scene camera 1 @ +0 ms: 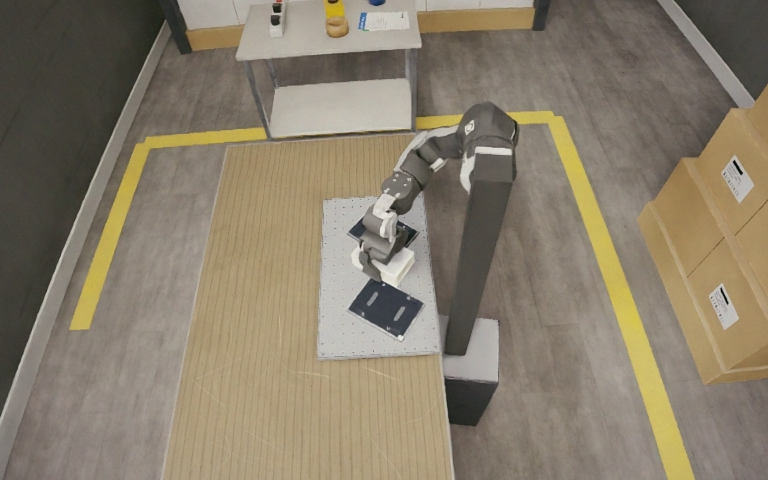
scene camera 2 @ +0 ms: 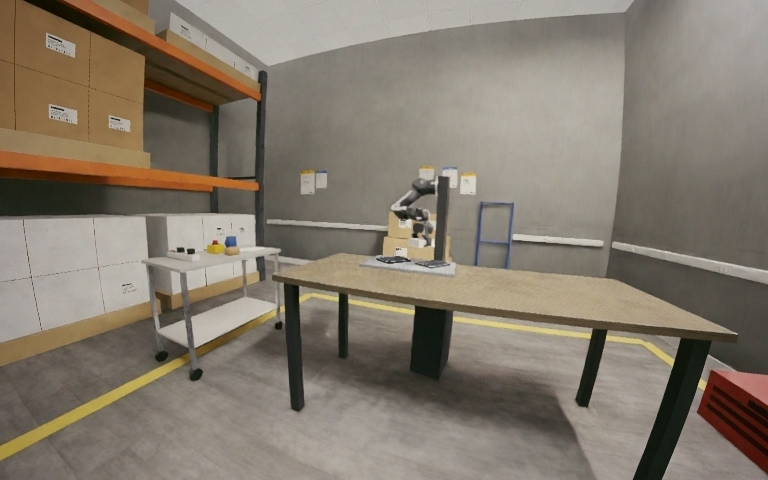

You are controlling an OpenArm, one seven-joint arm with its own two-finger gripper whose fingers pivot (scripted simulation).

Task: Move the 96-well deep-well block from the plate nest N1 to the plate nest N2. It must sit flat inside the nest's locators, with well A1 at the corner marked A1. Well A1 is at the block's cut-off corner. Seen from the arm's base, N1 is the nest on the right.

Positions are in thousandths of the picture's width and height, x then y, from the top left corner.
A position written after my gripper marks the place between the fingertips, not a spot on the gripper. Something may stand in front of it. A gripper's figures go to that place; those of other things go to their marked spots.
Scene:
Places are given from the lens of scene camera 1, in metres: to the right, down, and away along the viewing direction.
my gripper (scene camera 1: 498, 545): 0.00, 0.05, 1.15
white deep-well block (scene camera 1: 523, 547): 0.04, 0.05, 1.10
dark arm column (scene camera 1: 643, 370): 0.17, -0.10, 0.74
The marked spots on the dark arm column and the white deep-well block are 0.41 m apart.

